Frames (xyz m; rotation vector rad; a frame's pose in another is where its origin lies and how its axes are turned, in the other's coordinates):
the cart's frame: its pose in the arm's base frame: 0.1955 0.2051 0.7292 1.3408 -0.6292 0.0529
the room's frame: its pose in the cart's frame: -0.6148 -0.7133 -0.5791 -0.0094 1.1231 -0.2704
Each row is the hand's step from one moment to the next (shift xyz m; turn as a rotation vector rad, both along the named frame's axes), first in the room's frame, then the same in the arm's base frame.
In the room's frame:
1: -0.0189 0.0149 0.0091 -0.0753 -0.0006 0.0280
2: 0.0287 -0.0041 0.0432 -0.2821 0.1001 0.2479
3: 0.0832 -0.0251 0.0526 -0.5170 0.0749 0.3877
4: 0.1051 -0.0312 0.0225 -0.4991 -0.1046 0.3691
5: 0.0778 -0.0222 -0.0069 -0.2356 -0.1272 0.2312
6: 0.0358 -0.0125 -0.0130 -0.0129 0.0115 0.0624
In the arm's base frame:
1: -0.0110 -0.0138 0.0187 -0.0406 -0.0676 0.0155
2: 0.0495 -0.0139 0.0077 -0.0777 -0.3233 0.2012
3: 0.1004 0.0072 -0.0139 -0.1684 -0.5787 0.2449
4: 0.0994 0.0406 -0.0316 -0.1407 -0.6098 0.0684
5: 0.0588 0.0471 -0.0302 -0.0200 -0.3525 -0.0222
6: 0.0213 0.0280 -0.0193 0.0272 -0.0490 0.0325

